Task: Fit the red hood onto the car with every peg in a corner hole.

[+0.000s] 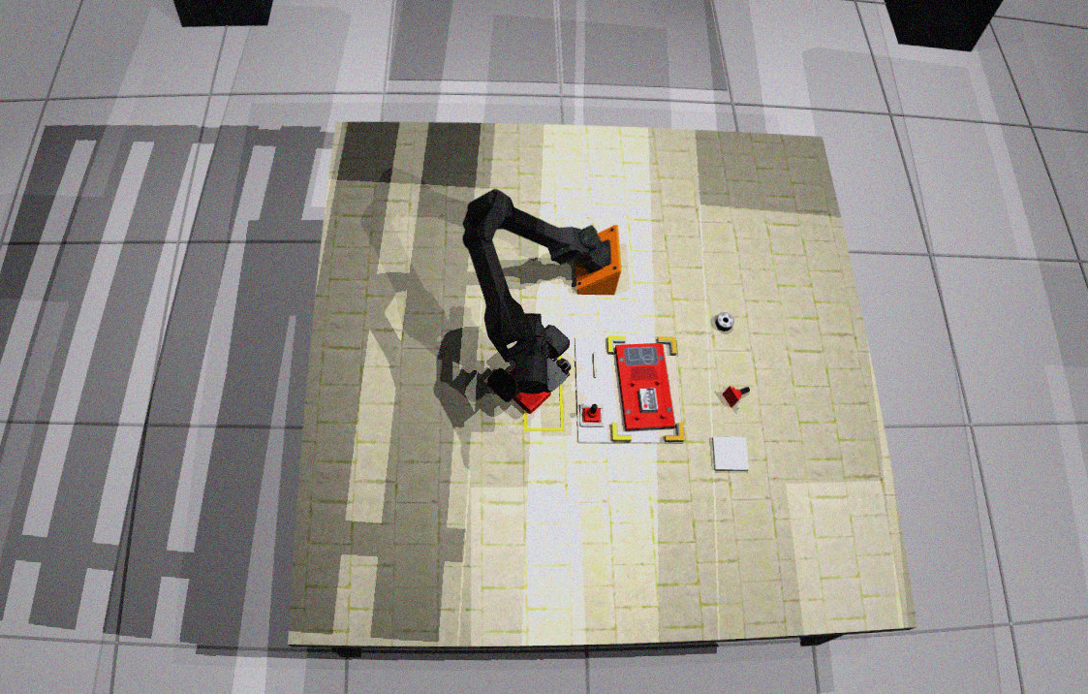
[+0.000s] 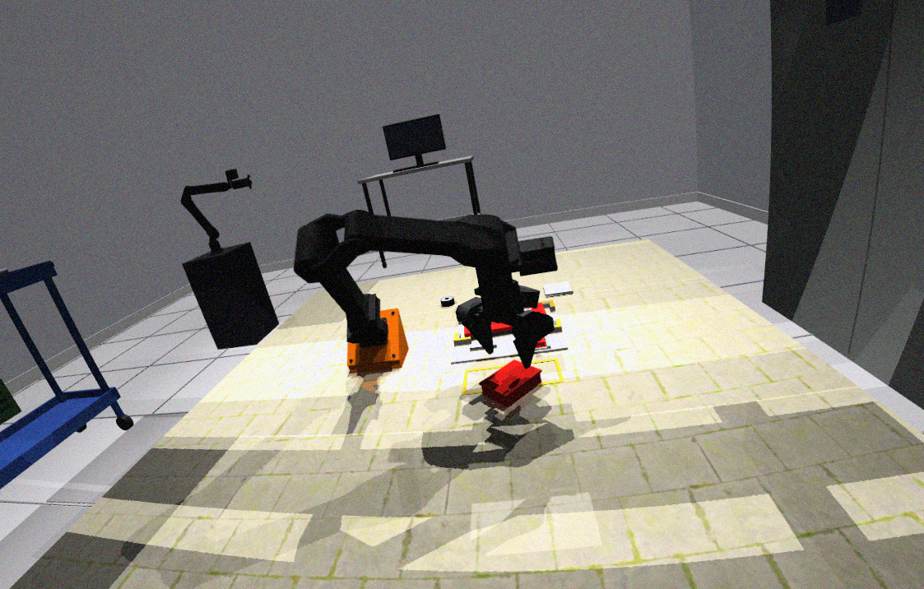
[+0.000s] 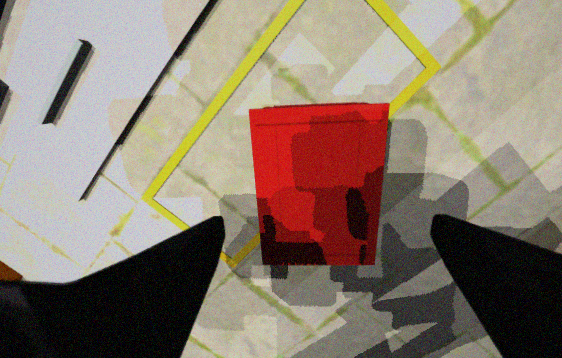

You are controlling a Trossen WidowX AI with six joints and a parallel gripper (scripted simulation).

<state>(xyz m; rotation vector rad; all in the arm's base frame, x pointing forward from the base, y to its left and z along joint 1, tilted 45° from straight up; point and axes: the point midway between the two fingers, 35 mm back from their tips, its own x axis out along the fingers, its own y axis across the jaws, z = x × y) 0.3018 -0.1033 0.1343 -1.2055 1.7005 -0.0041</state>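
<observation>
My gripper tip is now 4 cm above the red hood. Round my gripper tip: white plate (44 cm to the left, 15 cm ahead, 5 cm below); then wheel (46 cm to the left, 17 cm behind, 5 cm below); then grey engine block (27 cm to the left, 4 cm below, 3 cm ahead).
</observation>
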